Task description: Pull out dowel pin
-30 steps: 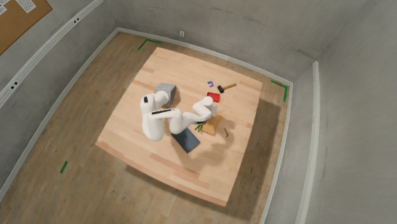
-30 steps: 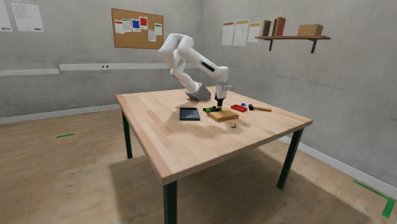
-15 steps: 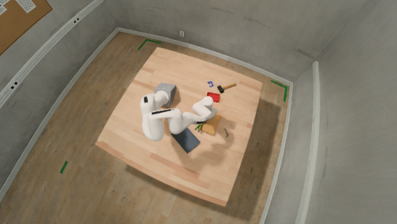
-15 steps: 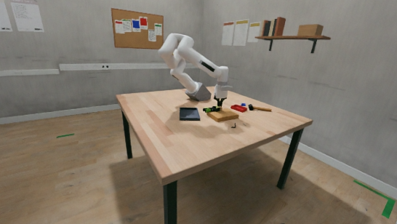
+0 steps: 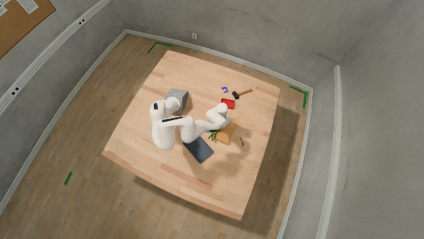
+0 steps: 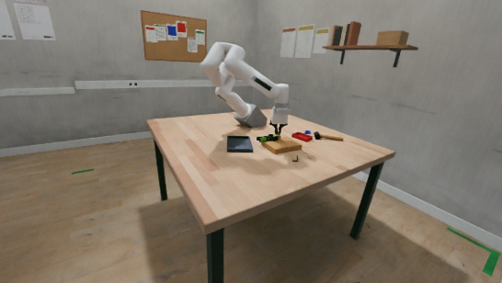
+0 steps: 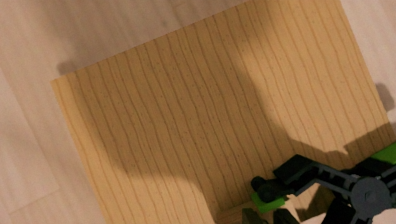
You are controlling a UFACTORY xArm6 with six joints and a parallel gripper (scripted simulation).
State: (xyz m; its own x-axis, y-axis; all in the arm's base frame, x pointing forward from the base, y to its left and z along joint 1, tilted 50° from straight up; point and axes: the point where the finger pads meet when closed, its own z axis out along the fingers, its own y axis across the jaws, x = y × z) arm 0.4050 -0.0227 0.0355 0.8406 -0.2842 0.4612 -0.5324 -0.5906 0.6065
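Now: the dowel pin 20 mm below my hand. Also, from my hand: thin wooden stick: 90 mm behind, 80 mm below, 40 mm to the left; red tray: 240 mm to the left, 80 mm below, 20 mm ahead; wooden block: 40 mm below.
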